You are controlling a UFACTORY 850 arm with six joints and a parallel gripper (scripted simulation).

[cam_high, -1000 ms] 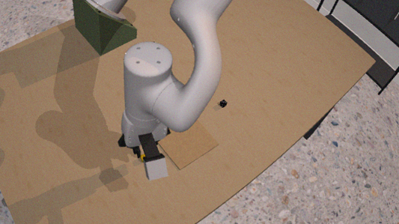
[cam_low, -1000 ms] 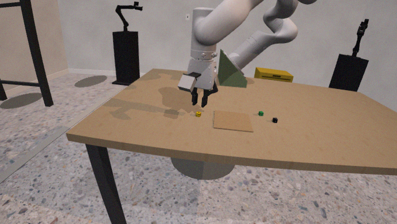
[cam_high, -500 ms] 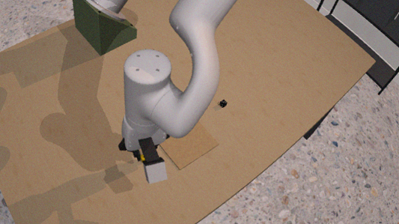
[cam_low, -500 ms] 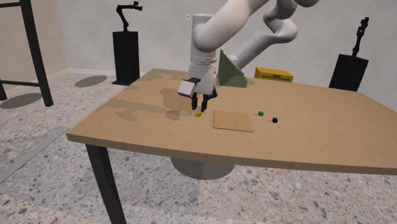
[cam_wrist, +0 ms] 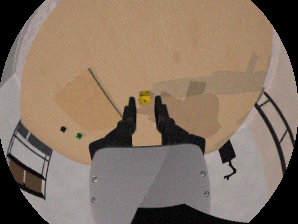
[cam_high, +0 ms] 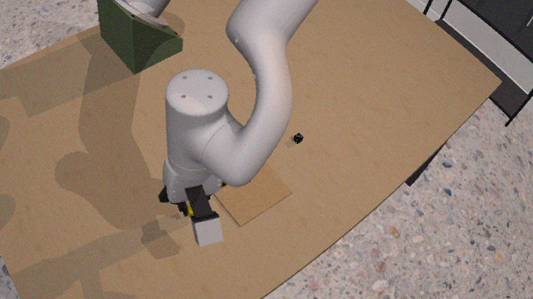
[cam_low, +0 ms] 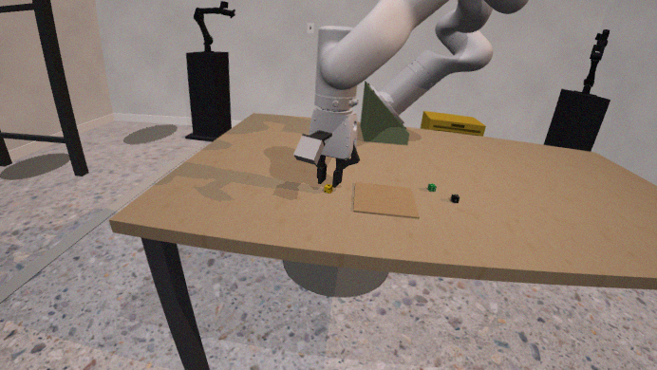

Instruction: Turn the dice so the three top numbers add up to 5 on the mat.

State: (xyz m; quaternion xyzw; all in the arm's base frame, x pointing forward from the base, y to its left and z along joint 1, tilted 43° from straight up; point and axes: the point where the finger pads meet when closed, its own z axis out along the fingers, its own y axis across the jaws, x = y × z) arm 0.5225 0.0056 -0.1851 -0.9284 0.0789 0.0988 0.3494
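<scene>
Right now the yellow die is 30 mm below my hand. Round my hand: green die 80 mm behind, 250 mm to the left, 30 mm below; tan mat 130 mm to the left, 40 mm below; black die 40 mm behind, 300 mm to the left, 30 mm below.
</scene>
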